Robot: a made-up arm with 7 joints. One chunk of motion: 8 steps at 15 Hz.
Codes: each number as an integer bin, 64 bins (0 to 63) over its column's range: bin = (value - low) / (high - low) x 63, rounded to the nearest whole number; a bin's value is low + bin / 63 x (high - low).
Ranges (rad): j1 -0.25..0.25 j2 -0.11..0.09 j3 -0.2..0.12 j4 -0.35..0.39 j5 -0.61..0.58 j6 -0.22..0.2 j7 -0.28..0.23
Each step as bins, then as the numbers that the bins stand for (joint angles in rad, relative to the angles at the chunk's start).
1 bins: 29 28 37 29 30 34 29
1 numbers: -0.0198 -0.0211 -0.0121 -0.0094 -0.0433 0.0067 -0.0452
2 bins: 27 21 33 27 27 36 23
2 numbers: -0.0357 -0.0433 -0.0324 -0.0329 -0.1000 0.0200 -0.0938
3 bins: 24 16 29 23 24 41 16
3 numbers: -0.0595 -0.0592 -0.0527 -0.0798 -0.1567 0.0533 -0.1505
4 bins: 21 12 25 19 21 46 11
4 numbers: -0.0833 -0.0719 -0.0730 -0.1268 -0.2133 0.0867 -0.1910
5 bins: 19 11 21 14 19 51 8
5 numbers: -0.0992 -0.0751 -0.0933 -0.1856 -0.2511 0.1200 -0.2152
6 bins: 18 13 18 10 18 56 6
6 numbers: -0.1071 -0.0687 -0.1086 -0.2325 -0.2700 0.1533 -0.2314
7 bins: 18 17 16 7 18 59 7
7 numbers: -0.1071 -0.0560 -0.1187 -0.2678 -0.2700 0.1733 -0.2233
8 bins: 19 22 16 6 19 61 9
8 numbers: -0.0992 -0.0402 -0.1187 -0.2795 -0.2511 0.1867 -0.2071
